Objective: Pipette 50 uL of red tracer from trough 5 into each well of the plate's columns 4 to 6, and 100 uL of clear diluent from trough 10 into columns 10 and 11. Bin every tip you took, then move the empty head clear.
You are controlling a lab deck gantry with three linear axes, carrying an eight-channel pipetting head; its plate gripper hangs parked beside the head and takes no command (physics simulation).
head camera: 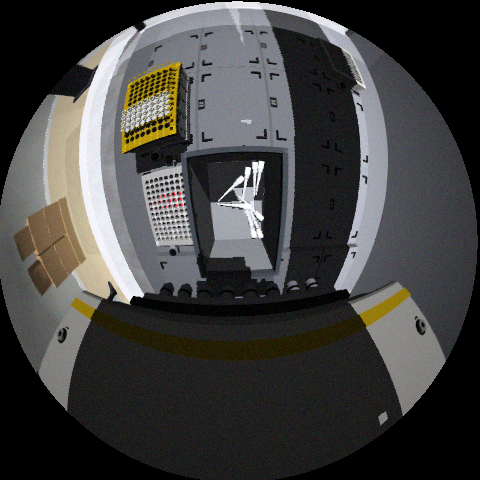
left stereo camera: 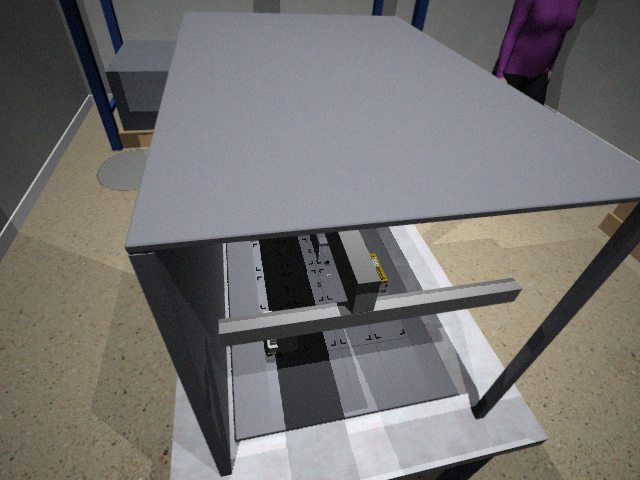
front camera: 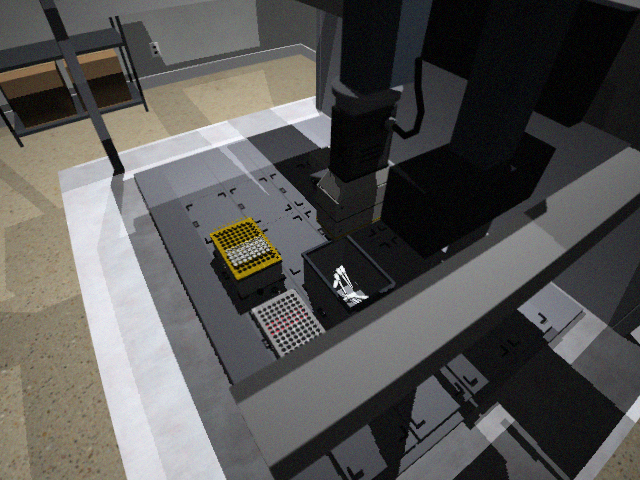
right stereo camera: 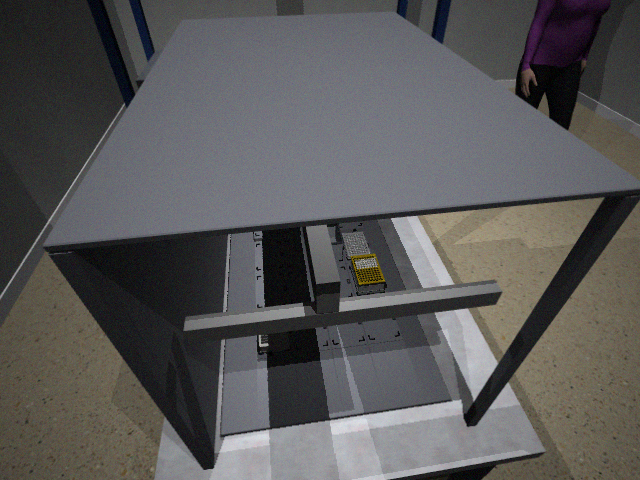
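Note:
The eight-channel head (front camera: 356, 201) hangs raised at the bin. Its nozzles (head camera: 228, 291) are bare in the head view. The black bin (front camera: 308, 279) (head camera: 286, 200) holds a loose pile of white tips (front camera: 351, 297) (head camera: 256, 230). The white plate (front camera: 279, 315) (head camera: 167, 225) (right stereo camera: 356, 245) lies left of the bin, with red in three neighbouring columns; any clear liquid cannot be made out. The yellow tip rack (front camera: 248, 250) (head camera: 150, 112) (left stereo camera: 378, 267) (right stereo camera: 368, 268) has white tips in its middle rows. The trough carrier (head camera: 352, 70) (left stereo camera: 271, 345) (right stereo camera: 263, 341) stands far off; its liquids do not show. The plate gripper's fingers cannot be made out.
A dark block (front camera: 454, 201) hangs beside the head. A grey beam (front camera: 439, 310) crosses the foreground. The deck's top cover (left stereo camera: 361, 129) (right stereo camera: 336, 129) hides much of the deck in the stereo views. A person in purple (left stereo camera: 537, 38) (right stereo camera: 566, 36) stands behind.

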